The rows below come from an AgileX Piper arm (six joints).
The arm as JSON. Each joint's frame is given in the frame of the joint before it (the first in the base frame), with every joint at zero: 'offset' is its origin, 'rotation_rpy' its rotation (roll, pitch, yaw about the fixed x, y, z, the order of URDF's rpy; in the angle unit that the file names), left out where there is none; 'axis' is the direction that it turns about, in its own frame. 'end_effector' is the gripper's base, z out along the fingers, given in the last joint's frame.
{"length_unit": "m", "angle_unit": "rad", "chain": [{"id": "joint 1", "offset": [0.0, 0.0, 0.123], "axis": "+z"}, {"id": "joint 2", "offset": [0.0, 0.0, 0.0], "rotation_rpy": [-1.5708, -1.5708, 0.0], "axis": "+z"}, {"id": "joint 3", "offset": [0.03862, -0.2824, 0.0], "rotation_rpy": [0.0, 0.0, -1.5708], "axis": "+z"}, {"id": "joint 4", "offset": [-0.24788, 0.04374, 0.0], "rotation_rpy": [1.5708, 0.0, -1.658], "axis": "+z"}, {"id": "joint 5", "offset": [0.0, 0.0, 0.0], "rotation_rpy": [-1.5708, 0.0, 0.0], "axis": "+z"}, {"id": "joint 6", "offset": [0.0, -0.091, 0.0], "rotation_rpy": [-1.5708, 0.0, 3.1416], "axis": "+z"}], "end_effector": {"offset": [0.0, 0.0, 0.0], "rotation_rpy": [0.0, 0.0, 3.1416]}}
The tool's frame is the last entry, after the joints.
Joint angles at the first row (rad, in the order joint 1, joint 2, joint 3, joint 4, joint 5, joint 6):
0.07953 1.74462 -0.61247 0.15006 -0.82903 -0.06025
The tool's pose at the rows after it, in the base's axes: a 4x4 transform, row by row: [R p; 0 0 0 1], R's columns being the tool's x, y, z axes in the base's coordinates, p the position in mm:
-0.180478, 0.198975, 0.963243, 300.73; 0.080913, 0.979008, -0.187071, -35.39; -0.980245, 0.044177, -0.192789, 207.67; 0, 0, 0, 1
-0.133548, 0.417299, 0.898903, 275.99; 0.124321, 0.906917, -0.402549, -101.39; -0.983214, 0.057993, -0.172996, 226.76; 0, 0, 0, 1
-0.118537, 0.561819, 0.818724, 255.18; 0.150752, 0.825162, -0.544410, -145.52; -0.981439, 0.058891, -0.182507, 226.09; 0, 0, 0, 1
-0.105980, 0.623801, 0.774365, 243.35; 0.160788, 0.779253, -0.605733, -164.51; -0.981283, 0.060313, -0.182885, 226.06; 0, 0, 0, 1
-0.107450, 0.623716, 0.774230, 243.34; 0.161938, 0.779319, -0.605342, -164.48; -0.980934, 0.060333, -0.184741, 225.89; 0, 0, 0, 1
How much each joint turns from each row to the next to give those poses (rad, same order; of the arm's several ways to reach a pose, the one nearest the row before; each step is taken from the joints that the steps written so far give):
-0.16551 -0.17541 0.01612 0.01211 0.13195 0.00097
-0.23590 -0.08258 0.00001 0.00297 0.06217 0.00201
-0.16643 -0.00096 0.00001 0.00104 0.01062 -0.00003
-0.07583 -0.00002 0.00000 0.00203 0.00026 0.00001
-0.00001 0.00002 -0.00001 -0.00003 0.00190 0.00003

